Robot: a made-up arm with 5 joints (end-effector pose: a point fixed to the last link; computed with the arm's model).
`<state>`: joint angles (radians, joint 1 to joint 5).
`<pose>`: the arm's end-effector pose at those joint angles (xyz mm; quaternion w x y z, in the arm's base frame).
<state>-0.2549 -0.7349 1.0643 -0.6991 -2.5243</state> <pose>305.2 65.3 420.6 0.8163 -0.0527 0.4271 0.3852</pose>
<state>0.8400 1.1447 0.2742 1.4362 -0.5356</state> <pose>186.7 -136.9 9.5 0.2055 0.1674 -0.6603 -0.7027</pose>
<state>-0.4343 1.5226 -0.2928 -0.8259 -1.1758</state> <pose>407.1 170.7 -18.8 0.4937 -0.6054 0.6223 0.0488</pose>
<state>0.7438 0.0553 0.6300 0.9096 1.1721</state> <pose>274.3 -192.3 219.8 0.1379 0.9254 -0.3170 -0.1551</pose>
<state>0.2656 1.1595 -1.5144 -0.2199 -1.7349</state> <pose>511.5 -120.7 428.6 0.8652 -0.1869 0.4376 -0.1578</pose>
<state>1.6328 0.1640 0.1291 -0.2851 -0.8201</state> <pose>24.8 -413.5 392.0 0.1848 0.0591 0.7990 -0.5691</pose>
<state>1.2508 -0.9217 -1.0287 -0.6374 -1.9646</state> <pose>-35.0 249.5 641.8 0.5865 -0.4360 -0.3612 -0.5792</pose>
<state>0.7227 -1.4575 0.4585 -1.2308 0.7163</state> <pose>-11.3 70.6 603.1 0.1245 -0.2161 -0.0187 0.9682</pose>
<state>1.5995 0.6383 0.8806 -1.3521 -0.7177</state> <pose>43.1 -290.2 135.7 0.1532 0.0301 0.8516 -0.5003</pose>
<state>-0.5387 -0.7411 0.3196 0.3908 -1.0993</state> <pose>262.4 131.7 564.5 0.6484 -0.6026 0.4651 -0.0078</pose>
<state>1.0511 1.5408 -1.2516 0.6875 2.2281</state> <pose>284.7 -407.7 93.5 0.4319 0.9003 -0.0085 0.0533</pose>
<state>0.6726 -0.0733 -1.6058 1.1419 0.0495</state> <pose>129.2 -46.1 710.0 0.1318 -0.4223 0.5071 -0.7397</pose>
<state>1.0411 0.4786 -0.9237 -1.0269 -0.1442</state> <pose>233.5 -292.9 582.1 0.0960 -0.1273 0.2160 -0.9633</pose>
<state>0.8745 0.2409 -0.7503 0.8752 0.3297</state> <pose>311.4 -293.7 523.5 0.0791 0.5961 -0.6950 0.3940</pose>
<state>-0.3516 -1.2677 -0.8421 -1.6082 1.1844</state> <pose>-241.4 -97.9 502.9 0.2339 0.7859 0.2695 -0.5050</pose>
